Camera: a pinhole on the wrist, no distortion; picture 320 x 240 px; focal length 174.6 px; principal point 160.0 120.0 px. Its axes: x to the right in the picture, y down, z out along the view. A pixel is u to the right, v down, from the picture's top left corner.
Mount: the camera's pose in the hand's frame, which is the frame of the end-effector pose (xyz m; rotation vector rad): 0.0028 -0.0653 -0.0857 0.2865 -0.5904 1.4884
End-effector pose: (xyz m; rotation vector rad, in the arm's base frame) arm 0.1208 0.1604 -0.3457 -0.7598 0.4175 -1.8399
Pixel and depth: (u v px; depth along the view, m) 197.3 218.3 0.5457
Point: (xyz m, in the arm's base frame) 0.3127 0.6469 -0.0559
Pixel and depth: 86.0 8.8 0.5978
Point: -0.1526 0.1784 0.3647
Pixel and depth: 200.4 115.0 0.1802
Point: 0.0983 0.2400 -0.2147
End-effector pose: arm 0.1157 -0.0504 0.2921 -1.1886 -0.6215 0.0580
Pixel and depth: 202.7 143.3 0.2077
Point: -0.0266 -0.0327 0.4028
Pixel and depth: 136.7 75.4 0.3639
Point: -0.0464 0.0133 0.6180
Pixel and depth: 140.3 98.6 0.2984
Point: -0.0411 -0.0295 0.5416
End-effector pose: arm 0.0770 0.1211 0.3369 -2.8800 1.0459 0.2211
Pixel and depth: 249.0 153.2 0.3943
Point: -0.0127 0.3290 0.0319
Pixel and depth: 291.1 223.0 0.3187
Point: -0.1320 0.3209 0.1072
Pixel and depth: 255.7 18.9 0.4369
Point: 0.2228 0.1572 -0.1290
